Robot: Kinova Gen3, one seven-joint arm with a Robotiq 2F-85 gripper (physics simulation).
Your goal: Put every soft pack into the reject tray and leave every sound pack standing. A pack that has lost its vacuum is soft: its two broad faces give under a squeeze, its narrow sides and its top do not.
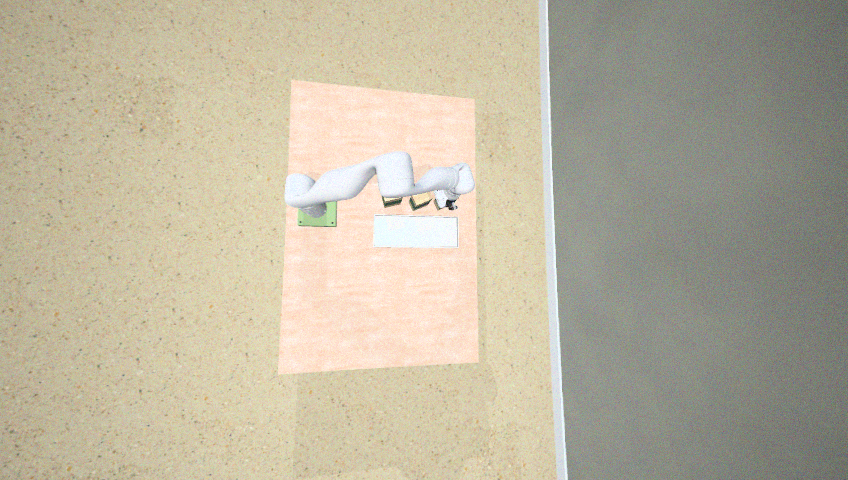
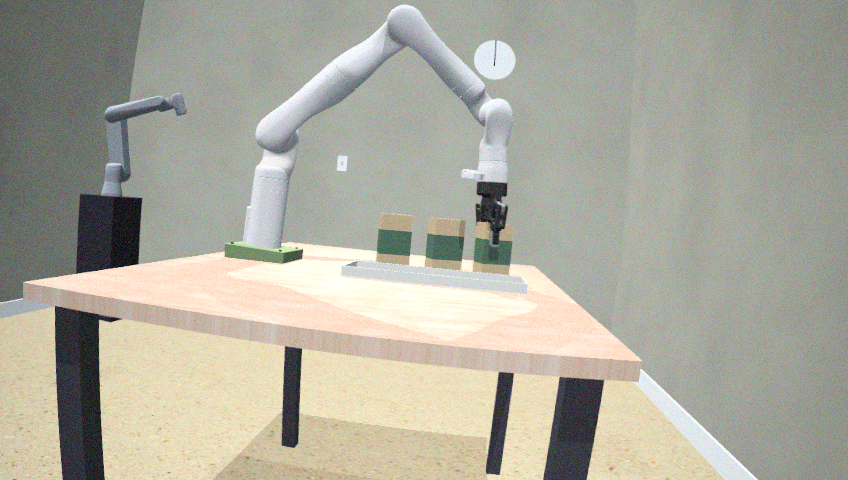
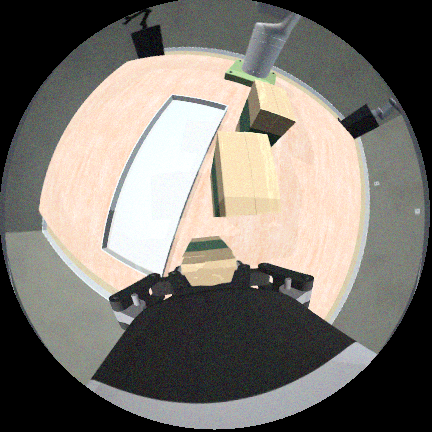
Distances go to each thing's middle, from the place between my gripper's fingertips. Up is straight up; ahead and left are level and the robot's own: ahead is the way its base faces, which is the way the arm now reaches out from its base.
The reject tray [image 2: 362, 269] is 110 mm behind my hand, 150 mm to the right of it and 70 mm below it.
